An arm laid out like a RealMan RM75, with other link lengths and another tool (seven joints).
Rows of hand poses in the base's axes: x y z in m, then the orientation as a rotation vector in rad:
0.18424, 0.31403, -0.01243, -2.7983, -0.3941, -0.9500
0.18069, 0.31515, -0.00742, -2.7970, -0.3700, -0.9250
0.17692, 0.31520, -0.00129, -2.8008, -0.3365, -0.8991
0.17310, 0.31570, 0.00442, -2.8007, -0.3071, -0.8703
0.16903, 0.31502, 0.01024, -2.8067, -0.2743, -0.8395
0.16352, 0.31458, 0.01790, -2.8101, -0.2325, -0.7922
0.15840, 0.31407, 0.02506, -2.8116, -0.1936, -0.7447
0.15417, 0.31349, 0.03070, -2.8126, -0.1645, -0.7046
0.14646, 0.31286, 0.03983, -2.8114, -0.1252, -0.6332
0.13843, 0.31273, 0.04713, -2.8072, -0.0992, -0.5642
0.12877, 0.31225, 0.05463, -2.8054, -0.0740, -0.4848
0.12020, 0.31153, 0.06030, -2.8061, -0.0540, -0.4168
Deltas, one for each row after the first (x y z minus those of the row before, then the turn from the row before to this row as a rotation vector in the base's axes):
-0.00355, 0.00112, 0.00501, 0.0138, 0.0182, -0.0100
-0.00377, 0.00005, 0.00613, 0.0120, 0.0201, -0.0175
-0.00382, 0.00050, 0.00571, 0.0144, 0.0214, -0.0135
-0.00407, -0.00068, 0.00582, 0.0097, 0.0237, -0.0176
-0.00551, -0.00044, 0.00766, 0.0169, 0.0351, -0.0204
-0.00512, -0.00051, 0.00716, 0.0168, 0.0350, -0.0185
-0.00423, -0.00058, 0.00564, 0.0128, 0.0294, -0.0135
-0.00771, -0.00063, 0.00913, 0.0213, 0.0512, -0.0158
-0.00803, -0.00013, 0.00730, 0.0195, 0.0486, -0.0072
-0.00966, -0.00048, 0.00750, 0.0169, 0.0562, -0.0063
-0.00857, -0.00072, 0.00567, 0.0104, 0.0485, -0.0050

